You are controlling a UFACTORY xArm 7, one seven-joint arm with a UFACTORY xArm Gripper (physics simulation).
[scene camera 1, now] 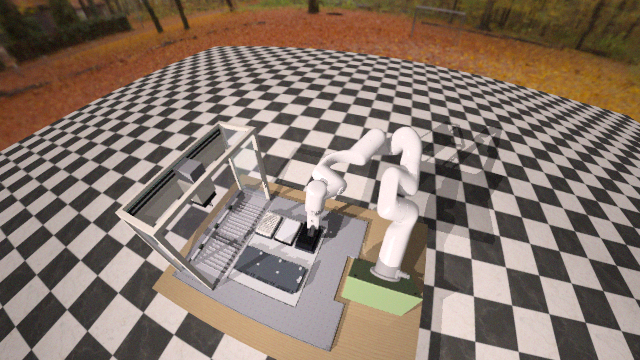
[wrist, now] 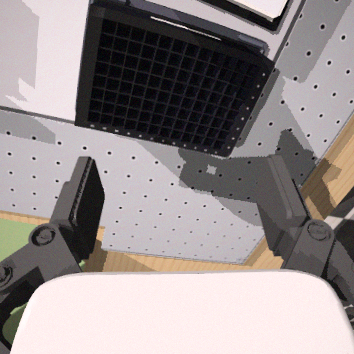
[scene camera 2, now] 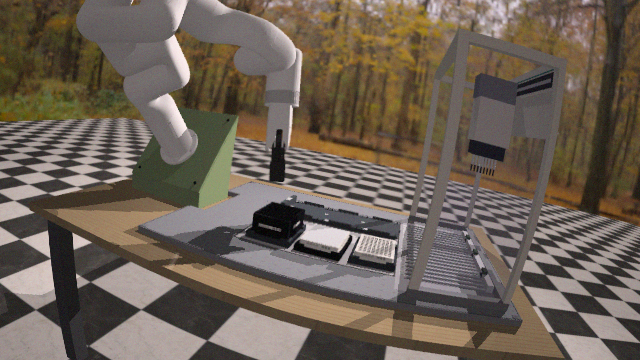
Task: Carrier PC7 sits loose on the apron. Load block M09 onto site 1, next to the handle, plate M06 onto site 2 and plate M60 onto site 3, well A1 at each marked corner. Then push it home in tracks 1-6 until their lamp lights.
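Where they show: gripper, fingertip midpoint: (scene camera 1: 311,226) (wrist: 179,174) (scene camera 2: 277,179); arm's base, link origin: (scene camera 1: 384,274) (scene camera 2: 179,147).
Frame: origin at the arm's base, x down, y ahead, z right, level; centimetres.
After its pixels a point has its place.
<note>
A tall black gridded block (scene camera 1: 306,242) {z 2.1, x 7.5, y 37.6 cm} (scene camera 2: 277,220) {z 12.4, x 7.5, y 41.6 cm} (wrist: 167,85) {z 6.3, x 8.6, y 39.2 cm} sits in the first of three nests beside the carrier. A white smooth-topped plate (scene camera 1: 288,231) {z 4.2, x 10.1, y 49.5 cm} (scene camera 2: 325,240) {z 8.6, x 10.1, y 51.3 cm} (wrist: 260,6) {z 10.0, x 10.0, y 46.9 cm} sits in the middle nest, and a white perforated plate (scene camera 1: 269,224) {z 3.0, x 10.2, y 60.5 cm} (scene camera 2: 376,248) {z 5.0, x 10.1, y 61.7 cm} in the nest nearest the tracks. Their labels are too small to read. The dark flat carrier (scene camera 1: 270,270) {z -16.9, x 11.6, y 45.9 cm} (scene camera 2: 345,218) {z -16.7, x 11.6, y 47.9 cm} lies on the white apron (scene camera 1: 289,298) {z -23.2, x 12.6, y 31.7 cm}, parallel to the row of nests. My gripper (scene camera 2: 277,179) {z 7.1, x 0.2, y 37.5 cm} (wrist: 179,174) {z 7.1, x 0.2, y 37.5 cm} is wide open and empty, above the black block. The lamp cannot be made out.
Grooved tracks (scene camera 1: 239,220) {z -2.4, x 12.2, y 77.6 cm} (scene camera 2: 442,255) lie beyond the apron, inside a tall pale frame (scene camera 2: 440,165) {z 19.1, x -11.3, y 71.6 cm}. A pipetting head (scene camera 1: 200,187) {z -17.3, x -33.9, y 66.1 cm} (scene camera 2: 492,115) hangs in the frame above the deck. The arm stands on a green base (scene camera 1: 380,295) {z -10.0, x -3.6, y -0.8 cm} (scene camera 2: 215,155) {z -1.6, x 0.2, y 13.3 cm} at the other end of the table.
</note>
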